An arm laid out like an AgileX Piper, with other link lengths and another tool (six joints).
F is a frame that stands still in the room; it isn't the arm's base.
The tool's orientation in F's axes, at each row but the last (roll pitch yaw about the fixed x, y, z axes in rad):
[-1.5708 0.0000 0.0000]
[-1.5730 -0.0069 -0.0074]
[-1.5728 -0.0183 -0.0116]
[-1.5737 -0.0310 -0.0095]
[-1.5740 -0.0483 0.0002]
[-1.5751 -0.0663 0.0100]
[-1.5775 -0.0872 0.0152]
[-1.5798 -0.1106 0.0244]
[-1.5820 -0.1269 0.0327]
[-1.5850 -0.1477 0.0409]
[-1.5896 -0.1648 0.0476]
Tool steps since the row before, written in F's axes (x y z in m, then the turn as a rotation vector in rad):
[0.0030 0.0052 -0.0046 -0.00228 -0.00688 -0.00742]
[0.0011 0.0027 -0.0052 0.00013 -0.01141 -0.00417]
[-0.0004 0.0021 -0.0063 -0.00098 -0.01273 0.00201]
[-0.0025 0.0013 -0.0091 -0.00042 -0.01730 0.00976]
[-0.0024 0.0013 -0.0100 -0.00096 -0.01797 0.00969]
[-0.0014 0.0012 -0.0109 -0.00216 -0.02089 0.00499]
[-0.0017 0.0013 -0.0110 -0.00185 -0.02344 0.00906]
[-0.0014 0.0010 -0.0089 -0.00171 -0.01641 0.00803]
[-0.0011 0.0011 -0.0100 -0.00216 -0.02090 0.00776]
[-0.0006 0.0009 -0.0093 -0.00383 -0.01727 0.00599]
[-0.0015 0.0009 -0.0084 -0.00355 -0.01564 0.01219]
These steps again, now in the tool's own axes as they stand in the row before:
[0.0030 0.0046 0.0052 -0.00228 0.00742 -0.00688]
[0.0010 0.0052 0.0027 0.00019 0.00420 -0.01140]
[-0.0005 0.0063 0.0021 -0.00080 -0.00200 -0.01274]
[-0.0028 0.0090 0.0013 0.00005 -0.00971 -0.01733]
[-0.0029 0.0099 0.0013 -0.00049 -0.00967 -0.01800]
[-0.0021 0.0108 0.0013 -0.00203 -0.00505 -0.02089]
[-0.0026 0.0108 0.0014 -0.00141 -0.00906 -0.02347]
[-0.0023 0.0087 0.0011 -0.00121 -0.00807 -0.01644]
[-0.0023 0.0098 0.0012 -0.00184 -0.00782 -0.02091]
[-0.0019 0.0091 0.0011 -0.00360 -0.00635 -0.01719]
[-0.0028 0.0080 0.0011 -0.00223 -0.01244 -0.01569]

